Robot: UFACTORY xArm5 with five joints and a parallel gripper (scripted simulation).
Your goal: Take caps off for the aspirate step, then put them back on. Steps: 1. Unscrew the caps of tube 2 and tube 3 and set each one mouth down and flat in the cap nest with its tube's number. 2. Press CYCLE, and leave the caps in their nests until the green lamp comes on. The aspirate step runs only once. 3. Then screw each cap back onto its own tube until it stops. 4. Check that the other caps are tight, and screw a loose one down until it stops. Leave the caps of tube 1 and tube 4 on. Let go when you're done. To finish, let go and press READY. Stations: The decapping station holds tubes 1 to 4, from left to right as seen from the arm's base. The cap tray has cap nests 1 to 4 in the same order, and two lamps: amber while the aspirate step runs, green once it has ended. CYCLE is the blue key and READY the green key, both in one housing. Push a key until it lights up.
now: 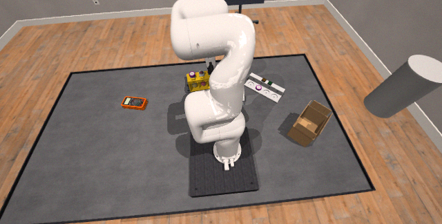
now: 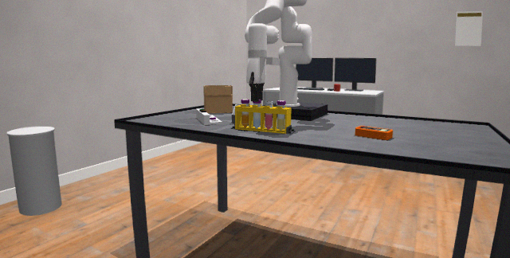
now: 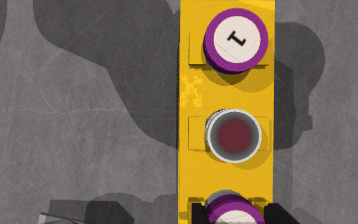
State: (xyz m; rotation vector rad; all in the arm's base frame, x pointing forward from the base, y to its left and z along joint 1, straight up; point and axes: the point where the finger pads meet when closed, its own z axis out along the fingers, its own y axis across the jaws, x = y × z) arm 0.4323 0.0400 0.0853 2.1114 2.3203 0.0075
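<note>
Right now my hand is 150 mm past the blue cycle key, 90 mm to the left of it and 70 mm above it. Round my hand: green ready key (150 mm behind, 130 mm to the right, 70 mm below); then grey key housing (130 mm behind, 110 mm to the right, 80 mm below).
</note>
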